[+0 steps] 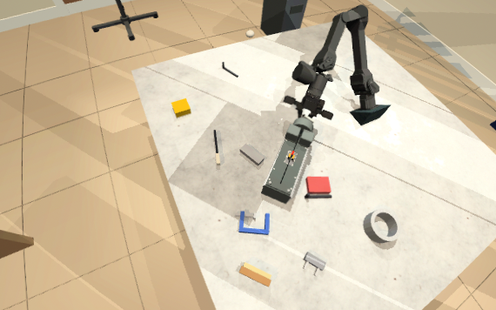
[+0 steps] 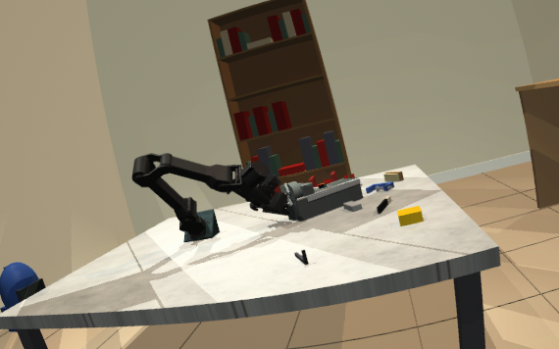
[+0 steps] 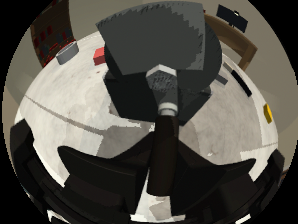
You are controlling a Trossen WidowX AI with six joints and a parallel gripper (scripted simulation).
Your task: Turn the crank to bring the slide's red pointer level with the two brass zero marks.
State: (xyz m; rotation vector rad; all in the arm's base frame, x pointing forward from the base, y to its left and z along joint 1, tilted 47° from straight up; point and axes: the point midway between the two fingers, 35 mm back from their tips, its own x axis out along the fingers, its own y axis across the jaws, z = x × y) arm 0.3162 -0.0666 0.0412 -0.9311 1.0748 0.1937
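Right now the crank handle is 3 cm above my gripper tip, 2 cm behind it and 1 cm to the right of it. Round my gripper tip: grey block (21 cm ahead, 2 cm below, 1 cm to the right); red pointer (12 cm ahead, 9 cm to the left, 5 cm above); red block (21 cm to the left, 8 cm ahead, 2 cm below).
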